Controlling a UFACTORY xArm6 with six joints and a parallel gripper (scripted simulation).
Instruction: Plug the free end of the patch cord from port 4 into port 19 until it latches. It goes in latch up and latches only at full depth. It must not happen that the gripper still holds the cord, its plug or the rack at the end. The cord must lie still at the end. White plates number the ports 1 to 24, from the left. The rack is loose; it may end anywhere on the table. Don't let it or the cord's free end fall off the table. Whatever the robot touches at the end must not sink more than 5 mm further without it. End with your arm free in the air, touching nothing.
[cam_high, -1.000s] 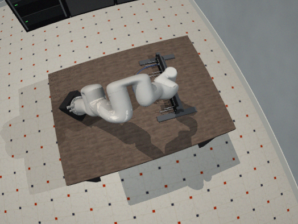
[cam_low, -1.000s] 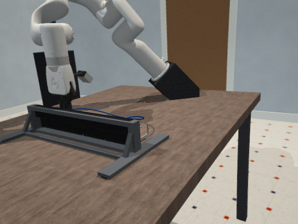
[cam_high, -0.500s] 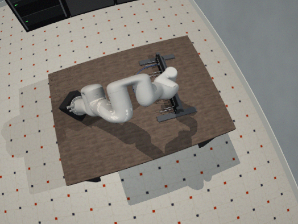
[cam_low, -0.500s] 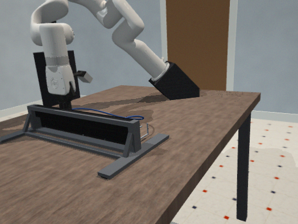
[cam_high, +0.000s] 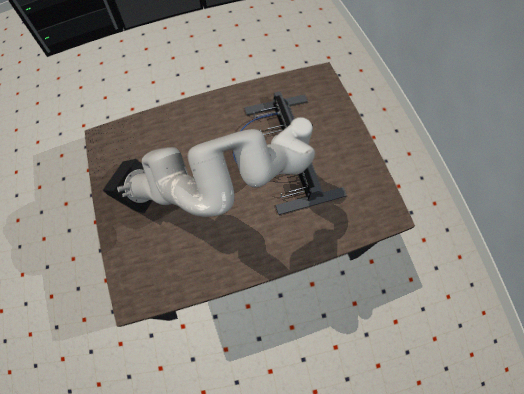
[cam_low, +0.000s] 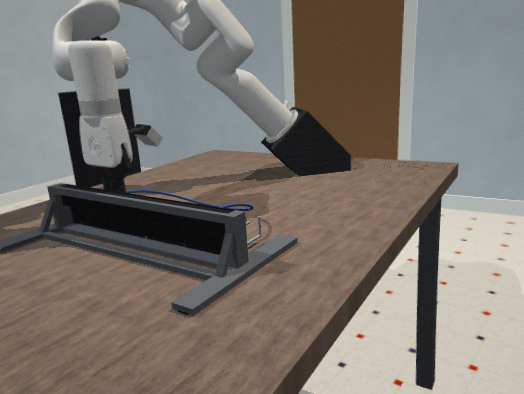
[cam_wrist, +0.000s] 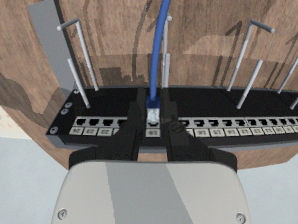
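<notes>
Now: the plug 2 cm ahead of my hand and 1 cm below it.
</notes>
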